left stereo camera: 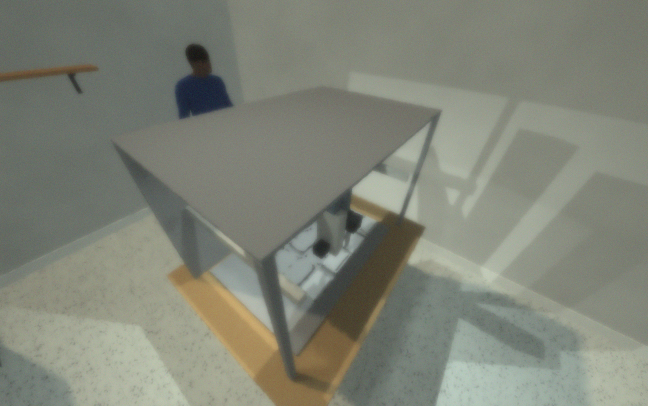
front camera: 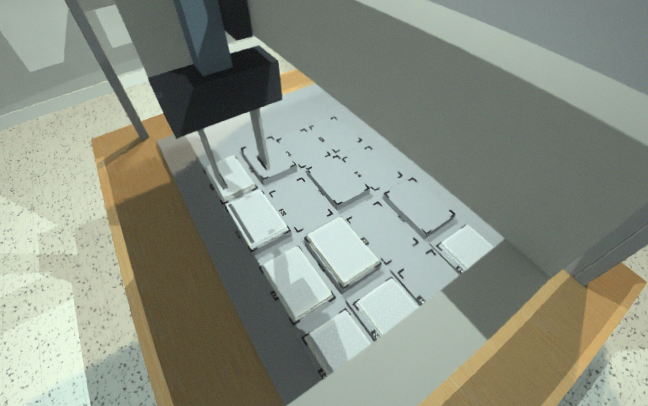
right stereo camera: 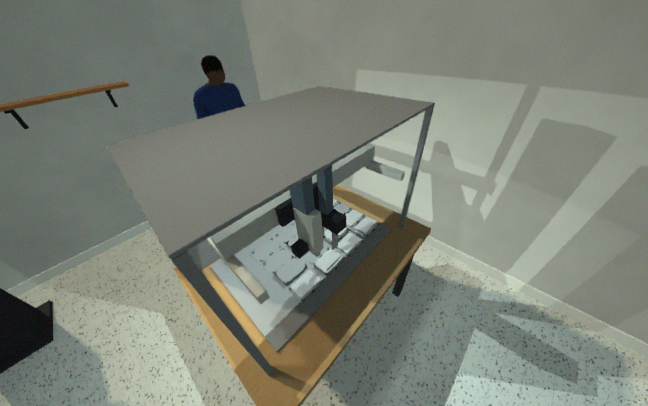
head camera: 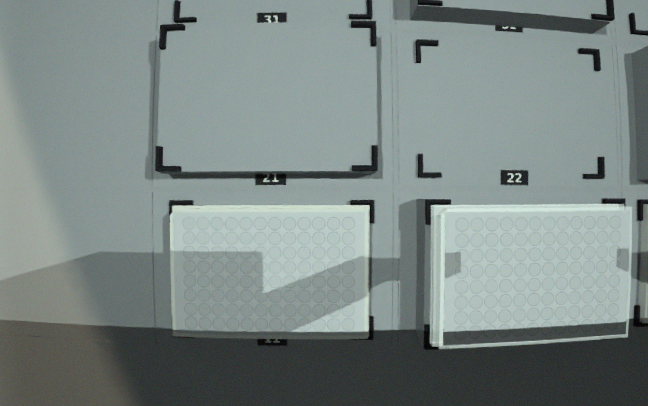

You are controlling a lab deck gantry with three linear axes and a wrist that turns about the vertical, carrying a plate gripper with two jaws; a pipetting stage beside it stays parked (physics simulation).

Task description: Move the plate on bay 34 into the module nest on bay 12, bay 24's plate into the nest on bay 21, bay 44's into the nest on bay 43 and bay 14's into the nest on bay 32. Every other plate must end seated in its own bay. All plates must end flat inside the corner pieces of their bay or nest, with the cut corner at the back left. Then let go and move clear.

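Where they show: gripper, fingertip midpoint: (front camera: 243, 173) (right stereo camera: 328, 242); robot's base, link origin: (left stereo camera: 315, 301) (front camera: 204, 171) (right stereo camera: 302, 300) (head camera: 178, 331).
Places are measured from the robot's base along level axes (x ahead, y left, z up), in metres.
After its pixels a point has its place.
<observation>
My gripper (front camera: 245, 177) @(y 0.043, x 0.228, z 0.160 m) is open and empty, raised over the bay 12 area in the front view. A white plate (front camera: 257, 220) @(y 0.040, x 0.242, z 0.033 m) (head camera: 535, 275) @(y 0.044, x 0.224, z 0.033 m) lies in bay 12's nest, flat as far as I can tell, cut corner at the back left. Bay 34 (front camera: 434, 277) @(y 0.264, x 0.536, z 0.014 m) looks empty. White plates are on bay 24 (front camera: 387, 305) @(y 0.148, x 0.529, z 0.029 m), bay 14 (front camera: 340, 342) @(y 0.045, x 0.534, z 0.029 m) and bay 44 (front camera: 467, 247) @(y 0.359, x 0.532, z 0.029 m), all partly hidden by a beam. The raised nests on bay 21 (front camera: 272, 170) @(y 0.140, x 0.115, z 0.019 m) (head camera: 267, 100) @(y 0.150, x 0.065, z 0.019 m), bay 32 (front camera: 337, 185) @(y 0.244, x 0.244, z 0.019 m) and bay 43 (front camera: 420, 207) @(y 0.360, x 0.401, z 0.019 m) hold no plate.
Other plates sit on bay 11 (front camera: 235, 180) @(y 0.051, x 0.090, z 0.014 m) (head camera: 270, 270) @(y 0.046, x 0.066, z 0.014 m), bay 13 (front camera: 297, 282) @(y 0.043, x 0.399, z 0.014 m) and bay 23 (front camera: 342, 250) @(y 0.146, x 0.398, z 0.033 m). The grey pipetting stage (right stereo camera: 309, 232) stands beside the gripper in the right stereo view. A broad grey beam crosses the front view. A person (left stereo camera: 202, 95) (right stereo camera: 217, 100) stands behind the enclosure.
</observation>
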